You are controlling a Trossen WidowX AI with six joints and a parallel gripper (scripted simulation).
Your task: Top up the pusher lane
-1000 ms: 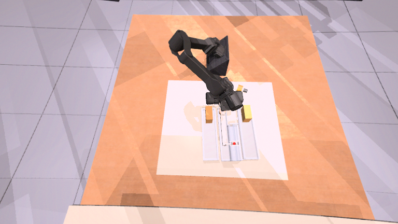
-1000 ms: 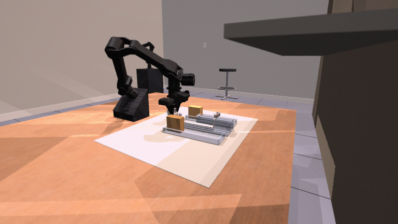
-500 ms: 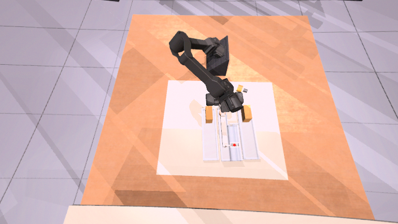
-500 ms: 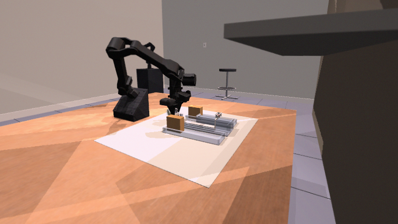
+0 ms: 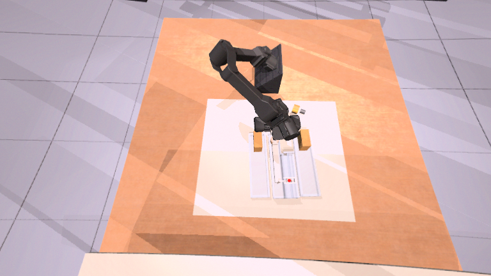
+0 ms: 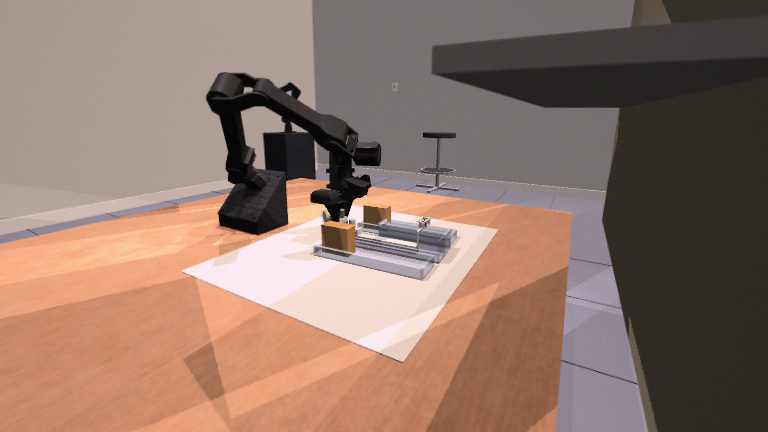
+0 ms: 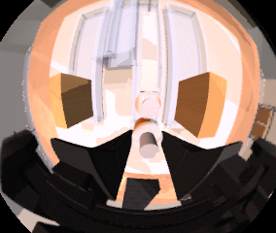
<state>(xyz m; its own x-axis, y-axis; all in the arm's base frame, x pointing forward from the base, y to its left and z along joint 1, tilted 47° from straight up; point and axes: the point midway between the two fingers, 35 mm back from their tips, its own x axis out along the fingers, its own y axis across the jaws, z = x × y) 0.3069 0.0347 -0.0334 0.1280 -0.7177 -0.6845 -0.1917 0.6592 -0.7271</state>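
Right now my gripper tip is 16 cm short of the sprung lane, 5 cm to the right of it and 3 cm above it. From my gripper tip the other things lie so: red mark: 21 cm ahead, 8 cm to the left, 2 cm above.
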